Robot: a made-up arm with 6 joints.
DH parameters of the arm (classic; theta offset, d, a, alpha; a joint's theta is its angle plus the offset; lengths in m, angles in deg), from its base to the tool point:
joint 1: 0 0.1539 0 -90
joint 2: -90 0 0.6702 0
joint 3: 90 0.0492 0 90
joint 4: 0 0.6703 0 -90
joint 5: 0 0 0 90
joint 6: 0 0.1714 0 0
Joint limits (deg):
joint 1: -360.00..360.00
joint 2: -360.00..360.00
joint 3: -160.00..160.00
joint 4: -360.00..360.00
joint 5: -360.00..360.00
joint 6: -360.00..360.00
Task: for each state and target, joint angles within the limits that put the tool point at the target. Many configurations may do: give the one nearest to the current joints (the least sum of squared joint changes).
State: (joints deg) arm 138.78 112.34 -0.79 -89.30 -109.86 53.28
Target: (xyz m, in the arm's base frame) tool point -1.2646 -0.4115 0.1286
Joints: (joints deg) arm 188.57 94.76 -6.91 -87.89 -98.63 53.28
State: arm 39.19 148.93 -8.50 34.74 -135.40 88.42
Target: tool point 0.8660 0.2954 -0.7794
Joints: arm 21.85 141.44 0.19 35.82 -104.04 88.42
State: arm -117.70 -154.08 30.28 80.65 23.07 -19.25
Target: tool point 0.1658 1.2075 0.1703
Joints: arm -92.35 -129.72 71.16 76.98 23.62 -19.25
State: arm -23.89 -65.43 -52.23 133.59 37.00 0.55
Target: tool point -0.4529 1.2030 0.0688
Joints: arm -63.39 -61.20 -54.00 131.46 41.30 0.55
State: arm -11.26 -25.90 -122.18 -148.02 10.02 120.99
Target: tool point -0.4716 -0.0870 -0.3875
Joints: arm 13.86 -64.64 -121.94 -146.41 12.63 120.99
